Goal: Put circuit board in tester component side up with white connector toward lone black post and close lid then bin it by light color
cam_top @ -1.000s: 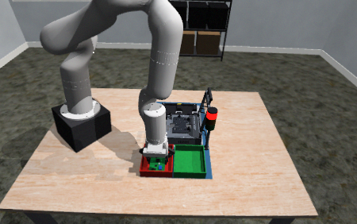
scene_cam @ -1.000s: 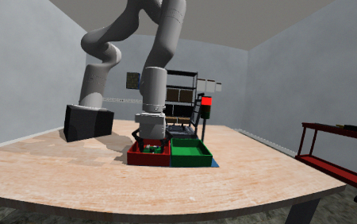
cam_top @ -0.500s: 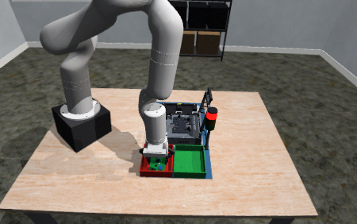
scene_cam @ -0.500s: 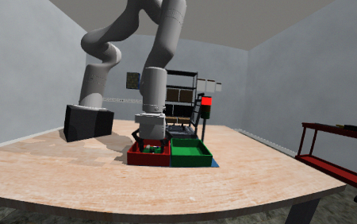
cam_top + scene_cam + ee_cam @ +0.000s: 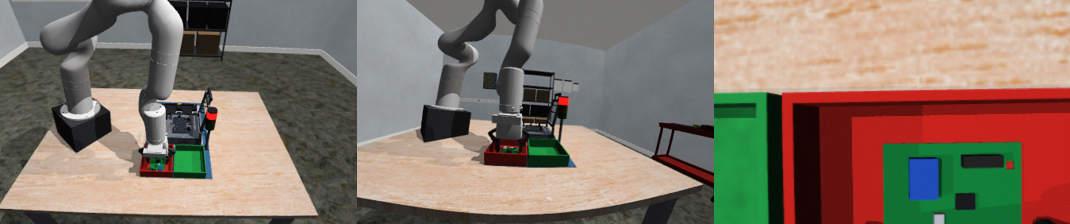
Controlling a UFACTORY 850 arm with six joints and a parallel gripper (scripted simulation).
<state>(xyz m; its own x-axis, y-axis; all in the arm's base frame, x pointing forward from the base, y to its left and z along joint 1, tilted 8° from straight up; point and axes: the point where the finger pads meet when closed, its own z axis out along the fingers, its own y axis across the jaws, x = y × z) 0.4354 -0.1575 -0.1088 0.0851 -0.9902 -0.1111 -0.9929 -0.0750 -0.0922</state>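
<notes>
Right now the red bin is 1 cm below my hand. From my hand the other things lie so: dark nest (9 cm ahead, 22 cm to the left, 5 cm above); then green bin (15 cm ahead, 1 cm to the left, 1 cm below); then green circuit board (1 cm below).
</notes>
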